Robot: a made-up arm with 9 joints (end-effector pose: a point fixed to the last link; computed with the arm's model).
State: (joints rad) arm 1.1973 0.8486 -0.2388 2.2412 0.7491 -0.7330 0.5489 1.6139 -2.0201
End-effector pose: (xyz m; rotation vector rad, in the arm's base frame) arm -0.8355 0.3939 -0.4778 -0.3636 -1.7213 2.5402
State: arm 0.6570 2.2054 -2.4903 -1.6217 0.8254 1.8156 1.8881 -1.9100 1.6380
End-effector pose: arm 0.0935 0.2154 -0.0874 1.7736 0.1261 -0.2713
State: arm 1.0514 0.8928 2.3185 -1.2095 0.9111 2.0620 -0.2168 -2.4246 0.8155
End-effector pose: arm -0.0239 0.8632 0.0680 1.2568 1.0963 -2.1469
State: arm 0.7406 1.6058 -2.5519 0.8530 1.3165 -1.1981 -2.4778 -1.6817 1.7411
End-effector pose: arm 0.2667 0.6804 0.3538 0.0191 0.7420 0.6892
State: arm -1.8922 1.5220 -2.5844 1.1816 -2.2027 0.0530 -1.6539 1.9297 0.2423
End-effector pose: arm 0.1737 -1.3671 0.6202 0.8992 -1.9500 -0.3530
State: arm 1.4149 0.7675 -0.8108 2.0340 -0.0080 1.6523 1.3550 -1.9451 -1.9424
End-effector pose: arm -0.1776 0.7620 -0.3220 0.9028 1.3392 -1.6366
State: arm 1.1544 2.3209 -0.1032 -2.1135 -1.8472 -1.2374 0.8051 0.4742 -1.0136
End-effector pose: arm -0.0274 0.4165 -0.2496 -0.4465 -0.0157 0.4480
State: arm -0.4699 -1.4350 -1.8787 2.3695 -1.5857 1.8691 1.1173 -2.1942 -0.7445
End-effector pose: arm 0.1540 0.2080 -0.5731 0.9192 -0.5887 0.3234
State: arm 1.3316 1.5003 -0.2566 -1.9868 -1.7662 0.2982 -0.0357 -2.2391 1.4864
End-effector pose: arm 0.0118 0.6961 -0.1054 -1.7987 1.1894 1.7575
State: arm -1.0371 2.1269 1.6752 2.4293 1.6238 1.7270 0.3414 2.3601 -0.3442
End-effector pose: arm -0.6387 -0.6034 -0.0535 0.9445 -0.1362 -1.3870
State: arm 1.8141 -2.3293 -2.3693 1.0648 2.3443 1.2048 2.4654 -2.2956 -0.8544
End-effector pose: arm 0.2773 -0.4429 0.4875 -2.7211 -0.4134 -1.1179
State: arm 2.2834 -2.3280 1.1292 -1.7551 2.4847 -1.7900 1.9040 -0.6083 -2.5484
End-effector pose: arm 0.4586 0.5069 0.6061 -0.0380 -1.0361 -0.3233
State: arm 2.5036 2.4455 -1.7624 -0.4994 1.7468 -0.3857 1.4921 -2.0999 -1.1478
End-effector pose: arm 0.5130 -0.1012 0.5968 2.2055 0.8774 -0.4272
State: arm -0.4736 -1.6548 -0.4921 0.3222 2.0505 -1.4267 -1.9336 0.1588 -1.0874
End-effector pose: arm -0.1968 -0.3842 -0.1424 -1.8893 1.9804 0.0725
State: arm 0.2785 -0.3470 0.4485 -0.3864 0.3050 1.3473 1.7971 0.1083 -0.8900
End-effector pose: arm -0.2400 0.2797 -0.0360 0.4675 -0.8725 0.9087
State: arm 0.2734 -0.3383 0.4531 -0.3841 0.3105 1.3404 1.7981 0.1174 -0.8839
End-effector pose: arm -0.2397 0.2796 -0.0424 0.4761 -0.8468 0.9131
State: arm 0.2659 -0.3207 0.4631 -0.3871 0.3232 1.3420 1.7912 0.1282 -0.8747
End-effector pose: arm -0.2395 0.2803 -0.0502 0.4832 -0.8119 0.9244
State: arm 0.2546 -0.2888 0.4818 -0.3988 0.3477 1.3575 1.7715 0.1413 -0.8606
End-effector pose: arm -0.2401 0.2822 -0.0600 0.4880 -0.7633 0.9477
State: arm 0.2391 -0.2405 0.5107 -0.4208 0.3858 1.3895 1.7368 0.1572 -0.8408
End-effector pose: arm -0.2422 0.2857 -0.0718 0.4916 -0.7001 0.9867
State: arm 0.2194 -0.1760 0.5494 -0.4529 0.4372 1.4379 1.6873 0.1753 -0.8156
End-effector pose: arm -0.2473 0.2912 -0.0846 0.4973 -0.6253 1.0437
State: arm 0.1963 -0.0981 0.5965 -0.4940 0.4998 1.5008 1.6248 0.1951 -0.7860
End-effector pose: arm -0.2564 0.2992 -0.0967 0.5100 -0.5444 1.1190
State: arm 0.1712 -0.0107 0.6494 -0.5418 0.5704 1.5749 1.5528 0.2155 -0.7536
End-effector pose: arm -0.2703 0.3101 -0.1058 0.5351 -0.4642 1.2095
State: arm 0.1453 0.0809 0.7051 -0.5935 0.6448 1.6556 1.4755 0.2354 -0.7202
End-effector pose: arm -0.2887 0.3237 -0.1098 0.5772 -0.3905 1.3093
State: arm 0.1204 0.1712 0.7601 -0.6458 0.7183 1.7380 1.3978 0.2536 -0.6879
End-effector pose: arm -0.3106 0.3391 -0.1075 0.6374 -0.3280 1.4090
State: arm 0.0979 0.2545 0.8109 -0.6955 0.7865 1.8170 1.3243 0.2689 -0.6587
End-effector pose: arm -0.3335 0.3547 -0.0988 0.7116 -0.2791 1.4993
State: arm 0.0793 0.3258 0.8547 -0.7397 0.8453 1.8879 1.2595 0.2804 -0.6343
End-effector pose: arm -0.3548 0.3688 -0.0854 0.7914 -0.2443 1.5730
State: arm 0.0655 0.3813 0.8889 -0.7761 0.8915 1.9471 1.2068 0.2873 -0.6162
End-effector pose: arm -0.3716 0.3800 -0.0699 0.8658 -0.2238 1.6264
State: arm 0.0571 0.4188 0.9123 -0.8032 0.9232 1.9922 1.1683 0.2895 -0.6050
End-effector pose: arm -0.3823 0.3881 -0.0551 0.9246 -0.2168 1.6595
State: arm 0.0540 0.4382 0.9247 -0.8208 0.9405 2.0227 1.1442 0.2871 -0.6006
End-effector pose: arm -0.3867 0.3934 -0.0431 0.9614 -0.2224 1.6755
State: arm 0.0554 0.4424 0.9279 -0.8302 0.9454 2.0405 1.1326 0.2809 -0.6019
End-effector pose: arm -0.3859 0.3964 -0.0345 0.9768 -0.2380 1.6787
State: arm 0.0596 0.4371 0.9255 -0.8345 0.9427 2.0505 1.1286 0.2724 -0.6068
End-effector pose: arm -0.3818 0.3980 -0.0281 0.9778 -0.2601 1.6746
